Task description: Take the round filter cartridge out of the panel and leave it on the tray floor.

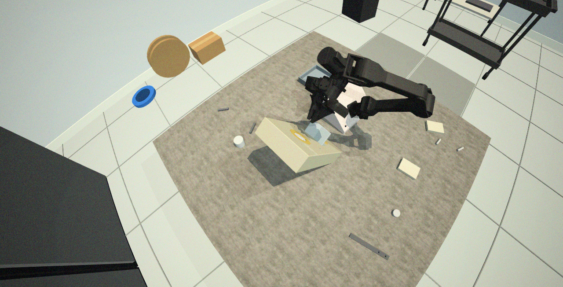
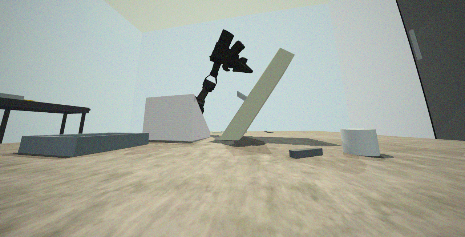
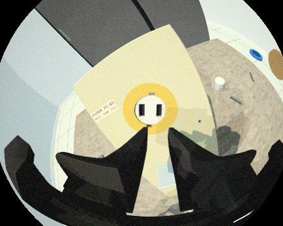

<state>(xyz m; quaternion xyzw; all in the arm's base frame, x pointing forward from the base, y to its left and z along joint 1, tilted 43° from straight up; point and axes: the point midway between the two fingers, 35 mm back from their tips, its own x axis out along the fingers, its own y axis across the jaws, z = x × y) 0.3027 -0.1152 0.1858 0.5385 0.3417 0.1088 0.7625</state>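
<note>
Now: the white round filter cartridge 60 mm ahead of my gripper tip, 20 mm to the left of it and 40 mm below it. Round my gripper tip: grey-blue tray: 330 mm behind, 340 mm to the right, 270 mm below; then cream service panel: 20 mm ahead, 10 mm to the left, 120 mm below.
</note>
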